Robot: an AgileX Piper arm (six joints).
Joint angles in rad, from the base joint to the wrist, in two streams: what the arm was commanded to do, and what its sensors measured. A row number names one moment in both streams.
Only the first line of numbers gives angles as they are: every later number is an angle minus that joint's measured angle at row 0.
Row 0, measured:
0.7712 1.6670 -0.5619 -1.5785 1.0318 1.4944
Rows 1 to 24, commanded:
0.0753 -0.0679 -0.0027 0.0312 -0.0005 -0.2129
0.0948 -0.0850 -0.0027 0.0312 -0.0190 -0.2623
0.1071 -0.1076 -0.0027 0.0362 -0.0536 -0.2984
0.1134 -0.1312 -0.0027 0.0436 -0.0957 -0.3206
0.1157 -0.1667 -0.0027 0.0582 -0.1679 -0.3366
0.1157 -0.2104 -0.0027 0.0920 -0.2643 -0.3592
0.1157 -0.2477 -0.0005 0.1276 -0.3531 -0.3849
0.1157 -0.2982 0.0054 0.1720 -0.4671 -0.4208
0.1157 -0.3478 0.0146 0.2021 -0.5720 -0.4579
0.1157 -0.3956 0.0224 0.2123 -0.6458 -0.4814
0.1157 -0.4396 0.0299 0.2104 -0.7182 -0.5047
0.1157 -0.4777 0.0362 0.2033 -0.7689 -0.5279
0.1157 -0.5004 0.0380 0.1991 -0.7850 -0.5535
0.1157 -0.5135 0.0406 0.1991 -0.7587 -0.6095
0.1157 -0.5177 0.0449 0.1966 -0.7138 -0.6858
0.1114 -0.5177 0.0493 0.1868 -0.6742 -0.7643
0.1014 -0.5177 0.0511 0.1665 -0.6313 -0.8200
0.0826 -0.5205 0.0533 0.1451 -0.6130 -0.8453
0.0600 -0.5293 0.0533 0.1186 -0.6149 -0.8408
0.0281 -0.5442 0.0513 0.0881 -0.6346 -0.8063
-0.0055 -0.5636 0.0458 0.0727 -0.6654 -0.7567
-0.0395 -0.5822 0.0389 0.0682 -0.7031 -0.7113
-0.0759 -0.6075 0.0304 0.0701 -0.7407 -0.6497
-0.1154 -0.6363 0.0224 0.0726 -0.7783 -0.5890
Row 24, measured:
-0.0021 -0.5490 0.0485 0.1009 -0.6733 -0.7473
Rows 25 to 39, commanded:
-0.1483 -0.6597 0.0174 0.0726 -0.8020 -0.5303
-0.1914 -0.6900 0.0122 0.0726 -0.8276 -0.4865
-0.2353 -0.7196 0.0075 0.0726 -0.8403 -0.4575
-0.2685 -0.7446 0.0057 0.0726 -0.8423 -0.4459
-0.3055 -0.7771 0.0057 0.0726 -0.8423 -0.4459
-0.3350 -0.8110 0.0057 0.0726 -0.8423 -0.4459
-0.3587 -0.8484 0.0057 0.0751 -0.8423 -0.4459
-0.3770 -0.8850 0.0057 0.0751 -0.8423 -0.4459
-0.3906 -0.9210 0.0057 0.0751 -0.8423 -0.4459
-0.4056 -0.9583 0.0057 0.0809 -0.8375 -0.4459
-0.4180 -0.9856 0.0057 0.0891 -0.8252 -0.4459
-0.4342 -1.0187 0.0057 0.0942 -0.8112 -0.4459
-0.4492 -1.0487 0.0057 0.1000 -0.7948 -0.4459
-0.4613 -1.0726 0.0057 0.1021 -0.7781 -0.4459
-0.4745 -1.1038 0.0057 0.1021 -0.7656 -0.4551
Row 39, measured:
-0.4248 -1.0051 0.0106 0.0876 -0.8197 -0.4542
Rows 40 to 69, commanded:
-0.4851 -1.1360 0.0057 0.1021 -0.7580 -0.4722
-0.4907 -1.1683 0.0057 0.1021 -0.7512 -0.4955
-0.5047 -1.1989 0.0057 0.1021 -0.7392 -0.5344
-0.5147 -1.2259 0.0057 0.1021 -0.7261 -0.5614
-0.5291 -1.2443 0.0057 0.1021 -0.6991 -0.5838
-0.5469 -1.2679 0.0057 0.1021 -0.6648 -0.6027
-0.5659 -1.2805 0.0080 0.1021 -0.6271 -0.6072
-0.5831 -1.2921 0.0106 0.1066 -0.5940 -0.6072
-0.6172 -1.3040 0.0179 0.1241 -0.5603 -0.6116
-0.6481 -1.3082 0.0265 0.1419 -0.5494 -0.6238
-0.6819 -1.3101 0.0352 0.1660 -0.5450 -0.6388
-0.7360 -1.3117 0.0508 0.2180 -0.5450 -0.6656
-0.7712 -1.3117 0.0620 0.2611 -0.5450 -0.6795
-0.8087 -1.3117 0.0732 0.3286 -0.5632 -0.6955
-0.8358 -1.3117 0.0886 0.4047 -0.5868 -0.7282
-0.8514 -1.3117 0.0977 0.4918 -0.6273 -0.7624
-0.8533 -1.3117 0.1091 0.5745 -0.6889 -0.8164
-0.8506 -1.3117 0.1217 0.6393 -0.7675 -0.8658
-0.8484 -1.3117 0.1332 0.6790 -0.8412 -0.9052
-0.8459 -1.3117 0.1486 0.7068 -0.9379 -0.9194
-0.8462 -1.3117 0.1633 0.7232 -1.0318 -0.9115
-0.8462 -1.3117 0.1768 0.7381 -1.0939 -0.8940
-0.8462 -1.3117 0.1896 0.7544 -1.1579 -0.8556
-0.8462 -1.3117 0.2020 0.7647 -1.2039 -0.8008
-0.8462 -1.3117 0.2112 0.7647 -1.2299 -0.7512
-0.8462 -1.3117 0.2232 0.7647 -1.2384 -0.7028
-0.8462 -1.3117 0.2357 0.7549 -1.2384 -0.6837
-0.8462 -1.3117 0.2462 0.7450 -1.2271 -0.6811
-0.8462 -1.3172 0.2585 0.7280 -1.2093 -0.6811
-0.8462 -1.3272 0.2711 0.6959 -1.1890 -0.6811
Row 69, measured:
-0.8415 -1.3093 0.2286 0.7515 -1.2071 -0.7217
